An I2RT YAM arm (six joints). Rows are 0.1 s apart.
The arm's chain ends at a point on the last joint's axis. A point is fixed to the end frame.
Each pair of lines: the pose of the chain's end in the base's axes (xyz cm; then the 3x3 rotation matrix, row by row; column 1 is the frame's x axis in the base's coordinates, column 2 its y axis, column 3 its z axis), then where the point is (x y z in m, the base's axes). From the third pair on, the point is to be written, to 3 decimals.
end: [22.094 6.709 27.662], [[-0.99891 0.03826 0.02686], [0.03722 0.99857 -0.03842], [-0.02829 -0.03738 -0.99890]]
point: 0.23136 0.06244 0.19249
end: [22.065 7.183 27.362], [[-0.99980 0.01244 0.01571], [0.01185 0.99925 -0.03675], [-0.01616 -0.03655 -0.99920]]
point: 0.23016 0.06753 0.18936
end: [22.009 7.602 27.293], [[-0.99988 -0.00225 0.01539], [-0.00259 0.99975 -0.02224], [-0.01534 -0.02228 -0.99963]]
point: 0.230 0.073 0.189
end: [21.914 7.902 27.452], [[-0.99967 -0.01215 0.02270], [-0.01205 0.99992 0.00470], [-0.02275 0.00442 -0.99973]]
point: 0.229 0.078 0.190
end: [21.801 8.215 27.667], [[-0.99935 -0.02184 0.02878], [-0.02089 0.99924 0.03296], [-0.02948 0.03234 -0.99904]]
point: 0.229 0.084 0.192
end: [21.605 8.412 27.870], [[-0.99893 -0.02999 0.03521], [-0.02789 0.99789 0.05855], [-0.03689 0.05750 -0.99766]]
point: 0.227 0.088 0.195
